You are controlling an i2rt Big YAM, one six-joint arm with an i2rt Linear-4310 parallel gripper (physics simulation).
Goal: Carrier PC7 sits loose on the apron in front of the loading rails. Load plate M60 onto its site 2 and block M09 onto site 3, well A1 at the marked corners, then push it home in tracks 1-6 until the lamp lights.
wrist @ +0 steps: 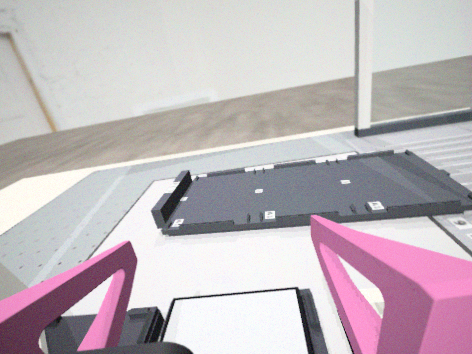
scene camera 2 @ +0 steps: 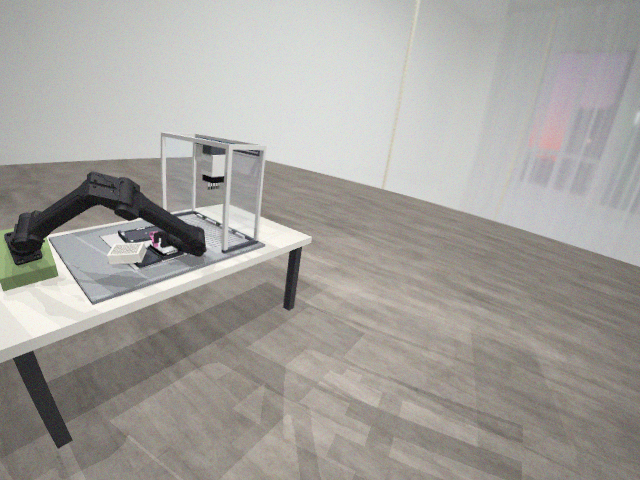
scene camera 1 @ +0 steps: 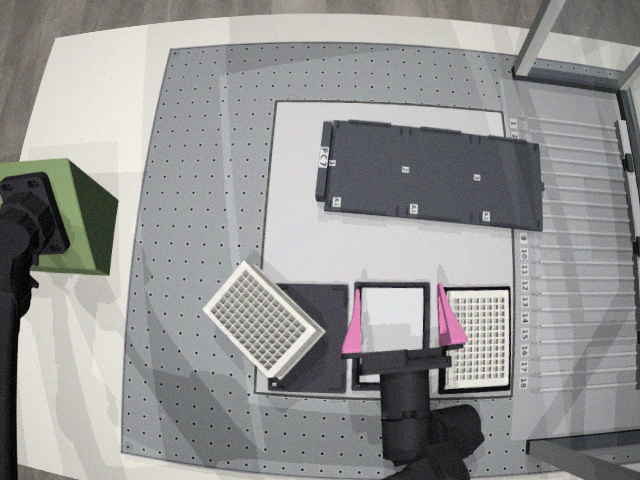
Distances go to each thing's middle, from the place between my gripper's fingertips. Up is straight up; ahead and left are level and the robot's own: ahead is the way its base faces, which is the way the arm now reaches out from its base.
I see my gripper 160 mm to the right of the dark carrier (scene camera 1: 373,168), 70 mm short of it and 60 mm above it. From my hand the other things lie so: glass-walled frame (scene camera 1: 542,24) 310 mm ahead, 170 mm above, 50 mm to the left; then pipetting head frame (scene camera 2: 213,158) 350 mm ahead, 290 mm above, 50 mm to the left.
